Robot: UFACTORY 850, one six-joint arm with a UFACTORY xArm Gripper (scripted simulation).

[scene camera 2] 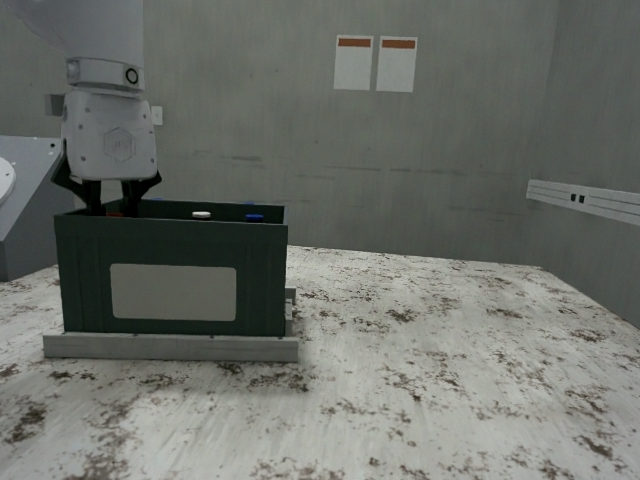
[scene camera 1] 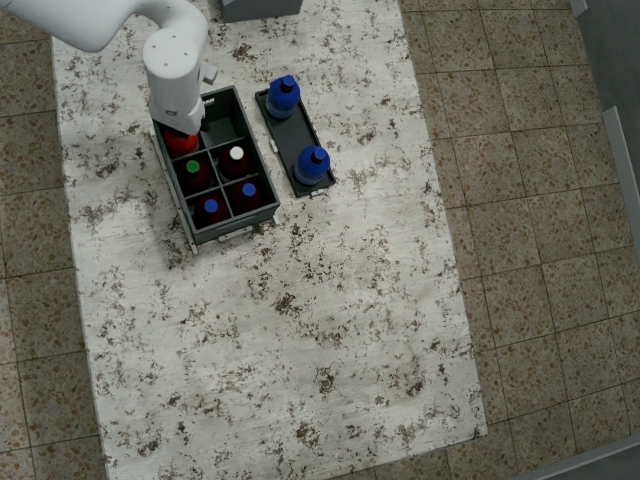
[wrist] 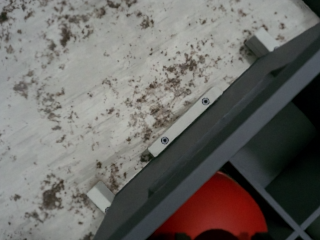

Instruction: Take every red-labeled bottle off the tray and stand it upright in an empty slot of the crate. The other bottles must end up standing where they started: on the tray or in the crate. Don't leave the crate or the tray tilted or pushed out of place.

Path:
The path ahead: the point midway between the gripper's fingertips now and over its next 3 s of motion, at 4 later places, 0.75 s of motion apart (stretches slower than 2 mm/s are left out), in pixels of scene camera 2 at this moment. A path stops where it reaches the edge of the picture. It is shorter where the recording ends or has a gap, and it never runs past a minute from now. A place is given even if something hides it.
My gripper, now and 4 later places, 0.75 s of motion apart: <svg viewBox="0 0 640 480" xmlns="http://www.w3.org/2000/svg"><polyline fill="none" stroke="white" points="114,233 114,238 113,232 112,202 110,173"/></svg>

